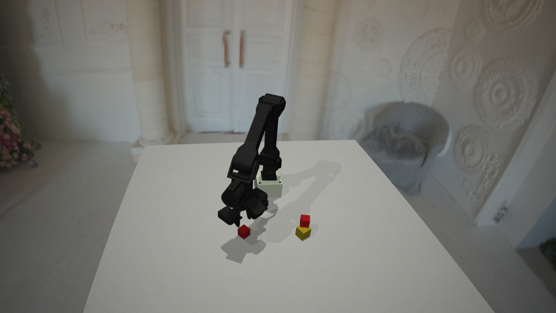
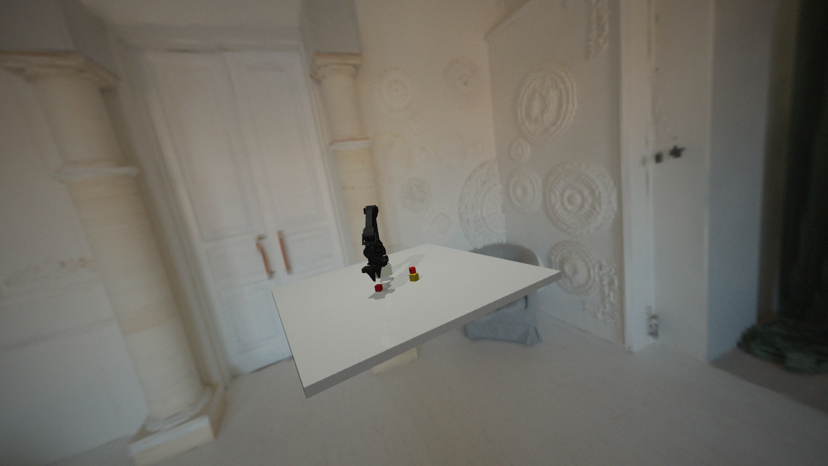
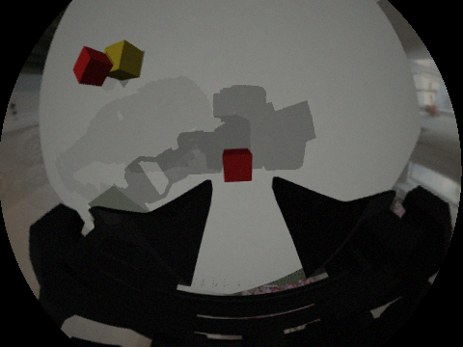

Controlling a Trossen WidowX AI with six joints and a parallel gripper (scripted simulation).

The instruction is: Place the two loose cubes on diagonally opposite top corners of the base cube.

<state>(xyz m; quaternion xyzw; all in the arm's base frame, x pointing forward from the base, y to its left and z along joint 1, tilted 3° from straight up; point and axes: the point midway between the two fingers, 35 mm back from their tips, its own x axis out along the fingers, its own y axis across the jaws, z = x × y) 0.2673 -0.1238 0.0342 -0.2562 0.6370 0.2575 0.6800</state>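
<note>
My gripper tip is now 5 cm above the red cube. Also, from my gripper tip: yellow cube 2 cm ahead, 22 cm to the left, 5 cm below.
</note>
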